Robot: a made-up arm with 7 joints.
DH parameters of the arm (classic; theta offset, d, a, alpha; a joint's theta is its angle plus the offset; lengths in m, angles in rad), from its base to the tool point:
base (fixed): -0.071 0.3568 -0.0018 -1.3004
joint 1: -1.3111 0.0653 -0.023 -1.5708
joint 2: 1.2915 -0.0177 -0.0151 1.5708
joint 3: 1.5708 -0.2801 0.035 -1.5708
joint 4: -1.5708 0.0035 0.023 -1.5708
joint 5: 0 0.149 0.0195 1.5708
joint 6: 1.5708 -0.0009 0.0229 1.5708
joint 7: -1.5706 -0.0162 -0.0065 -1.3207
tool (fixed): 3.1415 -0.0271 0 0
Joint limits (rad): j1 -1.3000..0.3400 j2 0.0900..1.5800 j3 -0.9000..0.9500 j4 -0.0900..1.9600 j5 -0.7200..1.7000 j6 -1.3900..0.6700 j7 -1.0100..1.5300
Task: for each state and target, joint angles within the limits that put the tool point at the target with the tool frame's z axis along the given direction. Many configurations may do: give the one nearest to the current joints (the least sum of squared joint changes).
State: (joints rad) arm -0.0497 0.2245 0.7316 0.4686 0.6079 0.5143 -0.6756
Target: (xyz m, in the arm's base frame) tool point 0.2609 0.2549 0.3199 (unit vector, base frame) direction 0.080 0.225 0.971
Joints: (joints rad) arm -1.0522 0.3899 0.8614 -0.0837 0.2782 -0.2334 -0.0286
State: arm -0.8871 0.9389 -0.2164 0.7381 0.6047 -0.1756 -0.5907
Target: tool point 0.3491 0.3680 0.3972 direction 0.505 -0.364 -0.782
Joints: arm -1.2559 1.1494 -0.2643 1.2473 0.6502 -0.9311 -1.0100
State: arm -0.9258 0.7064 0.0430 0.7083 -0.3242 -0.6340 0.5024
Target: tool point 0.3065 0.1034 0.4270 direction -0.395 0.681 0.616
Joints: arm -1.3000 0.5600 0.0169 -0.0872 -0.4204 -0.9513 0.8158
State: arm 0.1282 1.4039 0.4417 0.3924 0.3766 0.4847 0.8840
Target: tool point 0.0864 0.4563 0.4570 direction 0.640 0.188 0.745
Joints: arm 0.0659 1.5800 0.9500 0.8935 0.9907 0.1125 0.7258
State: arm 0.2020 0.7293 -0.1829 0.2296 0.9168 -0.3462 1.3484
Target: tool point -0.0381 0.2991 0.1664 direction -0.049 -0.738 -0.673
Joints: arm 0.3400 1.3819 -0.8957 -0.0846 1.2437 -0.2159 0.4857
